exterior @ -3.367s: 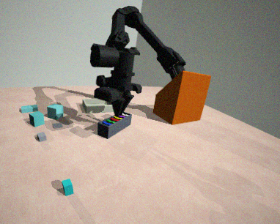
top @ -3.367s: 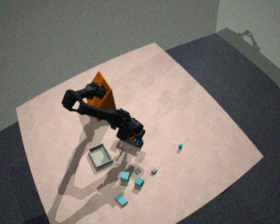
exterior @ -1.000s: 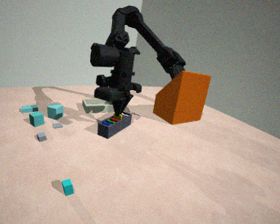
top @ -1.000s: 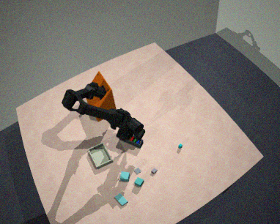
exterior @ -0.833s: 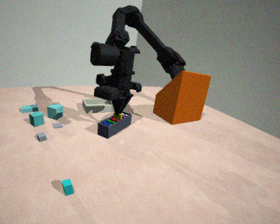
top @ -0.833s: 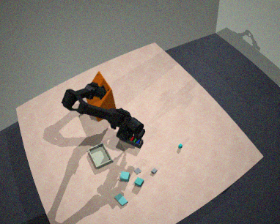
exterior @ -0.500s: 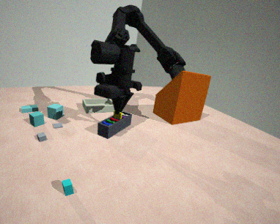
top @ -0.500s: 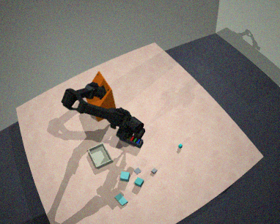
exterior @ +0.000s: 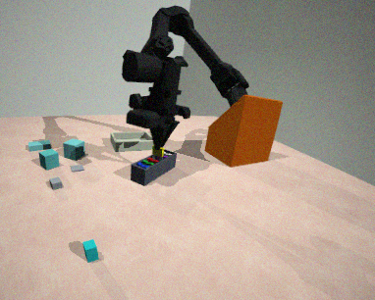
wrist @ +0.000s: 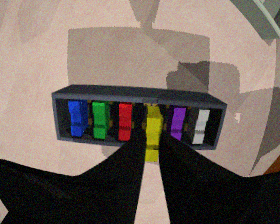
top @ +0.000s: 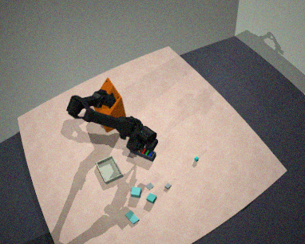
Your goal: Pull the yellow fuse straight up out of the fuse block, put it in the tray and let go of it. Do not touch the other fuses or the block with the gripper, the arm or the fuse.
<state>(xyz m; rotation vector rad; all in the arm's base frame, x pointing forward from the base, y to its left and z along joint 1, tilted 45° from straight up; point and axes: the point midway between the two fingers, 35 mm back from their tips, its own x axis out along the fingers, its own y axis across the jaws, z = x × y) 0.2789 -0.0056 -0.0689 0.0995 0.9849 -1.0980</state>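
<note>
Now: gripper tip 30 mm short of the grey tray, 200 mm to the left of it and 60 mm above it. From my gripper tip the other things lie so: yellow fuse (10 mm below).
</note>
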